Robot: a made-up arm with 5 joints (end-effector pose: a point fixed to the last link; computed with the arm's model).
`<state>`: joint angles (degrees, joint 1 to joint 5).
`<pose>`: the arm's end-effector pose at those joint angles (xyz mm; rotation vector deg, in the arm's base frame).
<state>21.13 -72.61 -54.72 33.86 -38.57</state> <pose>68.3 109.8 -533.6 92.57 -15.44 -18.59</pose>
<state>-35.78 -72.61 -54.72 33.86 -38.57</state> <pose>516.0 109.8 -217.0 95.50 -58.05 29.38</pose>
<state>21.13 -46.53 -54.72 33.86 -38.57</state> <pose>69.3 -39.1 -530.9 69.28 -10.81 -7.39</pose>
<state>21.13 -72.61 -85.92 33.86 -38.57</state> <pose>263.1 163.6 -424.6 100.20 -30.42 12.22</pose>
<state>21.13 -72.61 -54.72 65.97 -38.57</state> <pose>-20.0 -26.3 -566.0 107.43 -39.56 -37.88</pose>
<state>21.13 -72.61 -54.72 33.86 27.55</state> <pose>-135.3 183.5 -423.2 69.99 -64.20 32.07</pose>
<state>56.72 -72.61 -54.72 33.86 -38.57</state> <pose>-277.1 109.8 -466.6 82.32 11.76 -45.91</pose>
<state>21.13 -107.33 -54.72 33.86 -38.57</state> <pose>103.0 281.6 -443.8 122.97 -21.66 -34.80</pose>
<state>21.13 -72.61 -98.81 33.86 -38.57</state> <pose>319.8 191.1 -352.4 101.87 -36.44 25.44</pose>
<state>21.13 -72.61 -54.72 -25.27 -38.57</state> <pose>45.1 393.9 -610.4 57.06 24.04 13.83</pose>
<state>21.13 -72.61 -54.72 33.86 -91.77</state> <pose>83.0 116.3 -732.5 94.81 29.22 -58.58</pose>
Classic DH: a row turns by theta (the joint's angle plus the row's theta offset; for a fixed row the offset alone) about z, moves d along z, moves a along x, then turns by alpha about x. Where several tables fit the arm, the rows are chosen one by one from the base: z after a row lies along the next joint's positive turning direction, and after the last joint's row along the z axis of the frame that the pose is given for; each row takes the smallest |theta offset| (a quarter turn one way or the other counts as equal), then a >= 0, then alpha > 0; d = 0 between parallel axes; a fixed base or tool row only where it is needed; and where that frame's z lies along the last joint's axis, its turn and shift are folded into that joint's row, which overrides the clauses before.
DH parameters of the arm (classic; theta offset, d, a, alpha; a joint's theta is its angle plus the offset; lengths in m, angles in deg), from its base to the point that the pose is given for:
base (fixed): 0 0.0378 0 -90
joint 1: 90 0.0417 0.1855 -90
joint 2: -90 -0.0183 0.0574 -90
joint 3: -90 0.3183 0.3913 90
joint 4: 0 0.381 -0.0773 90
joint 5: 32.5 0 -0.2228 0
tool (fixed): 147.5 -0.0117 0 0

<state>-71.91 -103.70 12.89 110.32 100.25</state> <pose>42.9 432.2 -371.7 -2.11 -143.73 -22.58</pose>
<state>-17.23 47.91 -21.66 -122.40 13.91</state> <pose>-290.3 -562.8 -337.7 -28.12 108.53 -34.91</pose>
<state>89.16 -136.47 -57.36 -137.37 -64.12</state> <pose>-319.0 896.3 -83.1 43.85 105.08 37.47</pose>
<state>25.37 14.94 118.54 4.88 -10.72</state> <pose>-412.6 247.0 -382.7 -40.31 -6.62 -120.96</pose>
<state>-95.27 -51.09 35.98 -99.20 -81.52</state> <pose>681.3 378.3 -561.4 7.52 31.62 -26.03</pose>
